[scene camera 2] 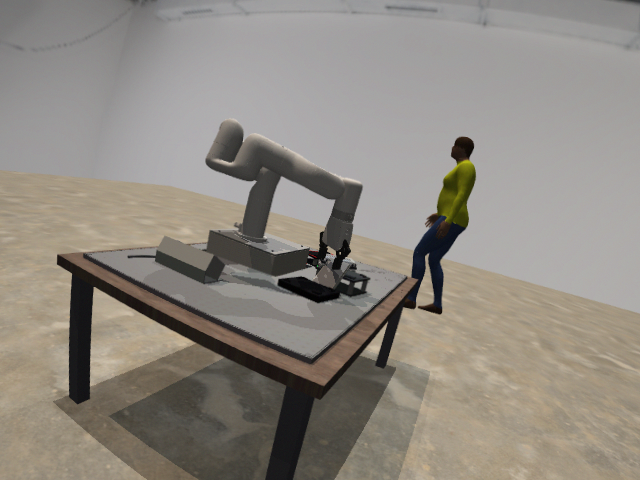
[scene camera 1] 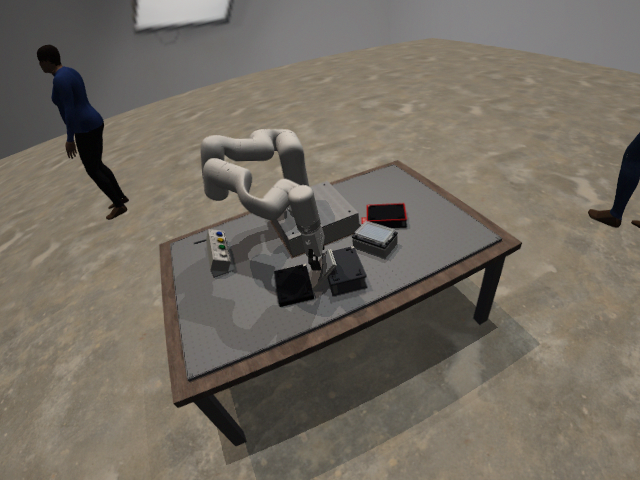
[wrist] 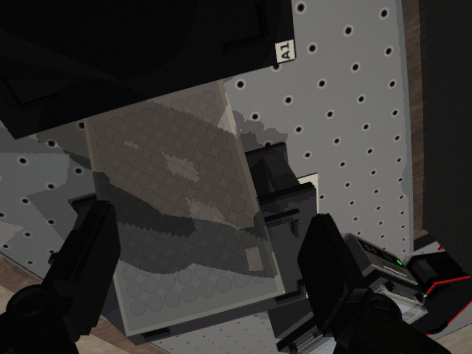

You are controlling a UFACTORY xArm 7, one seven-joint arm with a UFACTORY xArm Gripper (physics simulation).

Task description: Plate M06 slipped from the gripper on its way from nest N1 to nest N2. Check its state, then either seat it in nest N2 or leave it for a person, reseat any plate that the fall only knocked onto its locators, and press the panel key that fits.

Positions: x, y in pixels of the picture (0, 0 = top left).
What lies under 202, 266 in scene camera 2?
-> A button box.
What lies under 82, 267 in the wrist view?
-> My gripper.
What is my gripper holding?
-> Nothing.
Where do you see a grey well plate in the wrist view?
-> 194, 242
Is my gripper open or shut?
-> Open.
